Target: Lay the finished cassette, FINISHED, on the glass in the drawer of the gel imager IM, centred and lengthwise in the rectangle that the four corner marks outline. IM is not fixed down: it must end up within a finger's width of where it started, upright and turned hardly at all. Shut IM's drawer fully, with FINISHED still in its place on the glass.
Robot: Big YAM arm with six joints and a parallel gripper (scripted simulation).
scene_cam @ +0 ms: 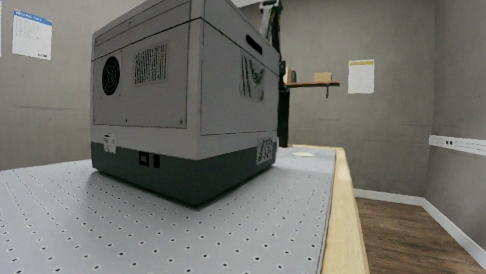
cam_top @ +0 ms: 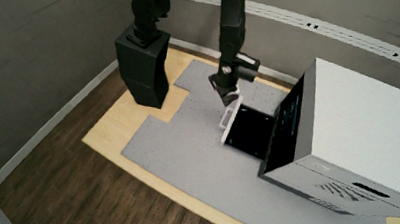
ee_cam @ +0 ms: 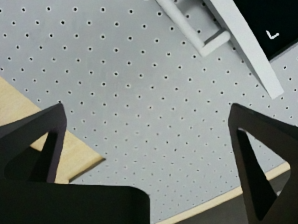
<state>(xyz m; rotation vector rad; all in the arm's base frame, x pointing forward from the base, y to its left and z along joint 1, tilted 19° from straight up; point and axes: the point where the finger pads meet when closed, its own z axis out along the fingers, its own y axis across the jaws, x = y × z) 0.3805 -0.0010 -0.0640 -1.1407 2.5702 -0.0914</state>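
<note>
Right now my hand is 24 cm to the right of the cassette FINISHED, 20 cm above it and 1 cm past it. From my hand the other things lie so: drawer: 19 cm ahead, 16 cm below.
</note>
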